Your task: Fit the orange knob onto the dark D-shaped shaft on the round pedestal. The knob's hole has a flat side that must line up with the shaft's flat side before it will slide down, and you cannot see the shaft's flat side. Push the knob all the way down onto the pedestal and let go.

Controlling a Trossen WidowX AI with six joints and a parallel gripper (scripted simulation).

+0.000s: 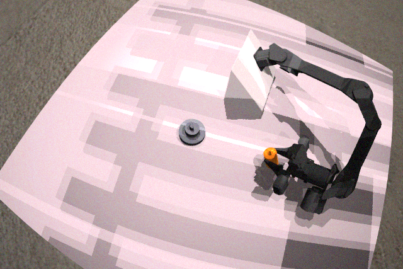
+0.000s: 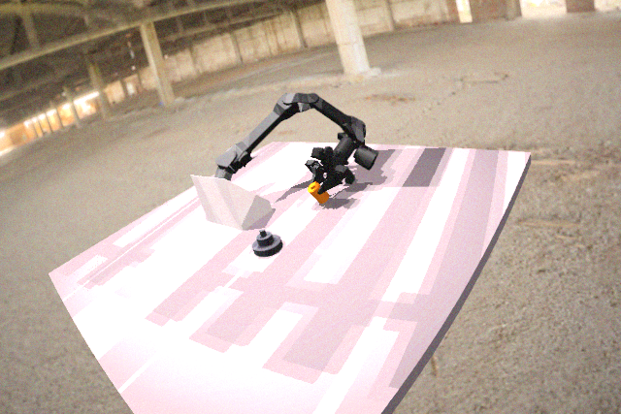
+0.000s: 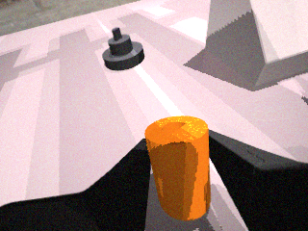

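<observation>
The orange knob lies 2 cm to the left of my gripper tip and 1 cm below it. From my gripper tip the other things lie so: pedestal with D-shaped shaft 5 cm ahead, 24 cm to the right, 1 cm below.
</observation>
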